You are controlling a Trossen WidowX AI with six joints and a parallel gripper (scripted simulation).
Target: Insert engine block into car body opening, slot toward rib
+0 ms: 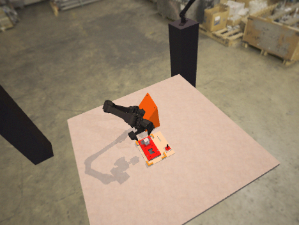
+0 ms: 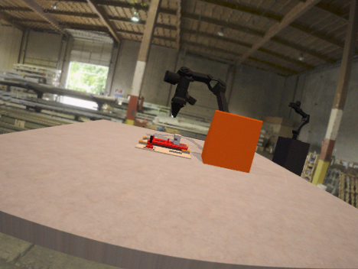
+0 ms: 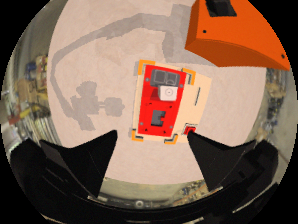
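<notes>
My gripper tip is 110 mm above the engine block, 40 mm to the right of it and 40 mm past it. Also, from my gripper tip: black peg (150 mm to the left, 120 mm below, 80 mm ahead).
</notes>
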